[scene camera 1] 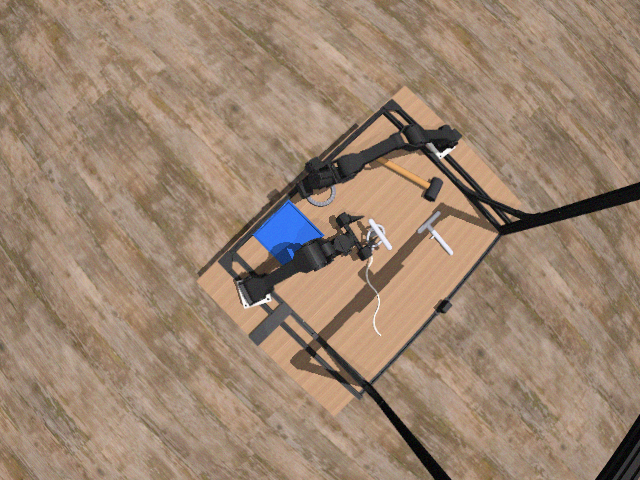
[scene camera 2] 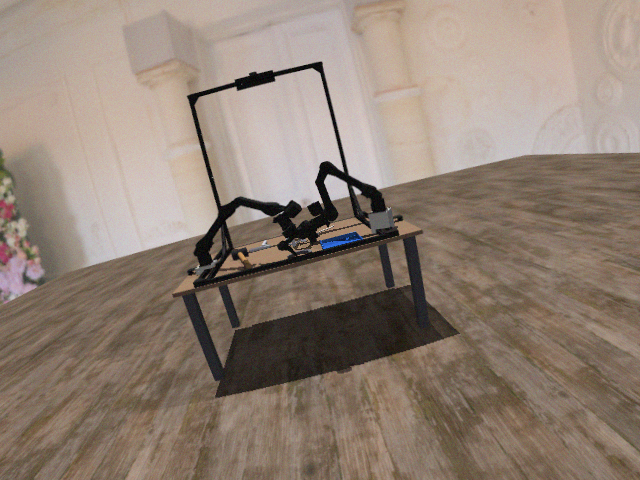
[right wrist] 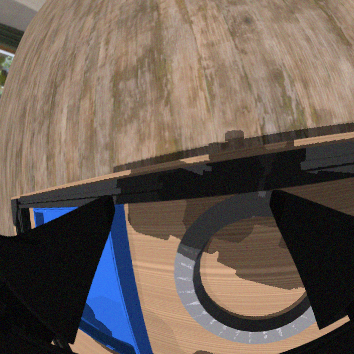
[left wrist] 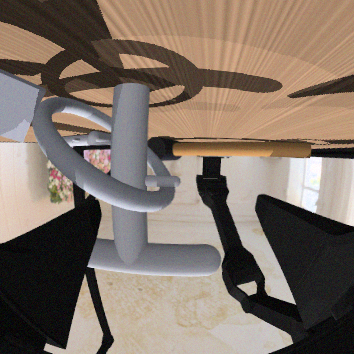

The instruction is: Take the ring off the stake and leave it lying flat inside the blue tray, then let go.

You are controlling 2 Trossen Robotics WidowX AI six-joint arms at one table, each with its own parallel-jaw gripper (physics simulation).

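A smooth grey ring hangs tilted around the grey stake, above a small peg and below the stake's crossbar. My left gripper is open and empty, facing the stake from the side; the ring and stake are beyond its fingertips. The blue tray lies behind the left gripper, partly under the left arm; no ring shows in the visible part. My right gripper is open and empty, near the tray, above a separate ribbed grey ring on the table.
A hammer lies below the right arm in scene camera 1. A grey T-shaped piece lies right of the stake. A pale cord trails from near the stake. A black frame rail runs along the table edge near the right gripper.
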